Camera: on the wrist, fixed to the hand. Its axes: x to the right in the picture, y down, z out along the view.
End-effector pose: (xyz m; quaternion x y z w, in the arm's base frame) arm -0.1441 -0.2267 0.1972 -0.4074 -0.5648 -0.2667 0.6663
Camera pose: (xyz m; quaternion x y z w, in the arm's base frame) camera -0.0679 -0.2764 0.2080 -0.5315 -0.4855 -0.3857 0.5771
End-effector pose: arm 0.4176 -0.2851 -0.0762 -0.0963 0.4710 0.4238 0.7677
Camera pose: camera 0.3443 -0.2971 -0.1298 -0.2613 0.3864 0.5099 0.7227
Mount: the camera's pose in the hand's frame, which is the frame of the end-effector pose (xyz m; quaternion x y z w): 0.0220 0.0334 -0.0824 -0.2074 0.0179 -0.0007 0.9781
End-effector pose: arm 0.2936 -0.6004 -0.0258 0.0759 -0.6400 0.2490 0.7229
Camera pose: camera 0.3527 -0.5304 -0.0255 -0.0797 -0.6646 0.1117 0.7345
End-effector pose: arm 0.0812 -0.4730 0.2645 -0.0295 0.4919 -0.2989 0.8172
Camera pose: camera 0.0363 -0.4368 0.1934 -0.1933 0.5577 -0.1914 0.7842
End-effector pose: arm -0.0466 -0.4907 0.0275 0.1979 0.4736 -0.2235 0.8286
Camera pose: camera -0.0754 -0.4228 -0.0268 0.0254 0.5246 -0.1174 0.8429
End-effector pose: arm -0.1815 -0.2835 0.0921 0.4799 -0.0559 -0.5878 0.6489
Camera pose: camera -0.0987 -0.2606 0.0603 0.3454 0.0792 -0.5784 0.7348
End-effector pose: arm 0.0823 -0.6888 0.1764 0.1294 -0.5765 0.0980 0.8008
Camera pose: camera 0.1530 -0.6306 0.1756 -0.0409 -0.5698 -0.0220 0.8205
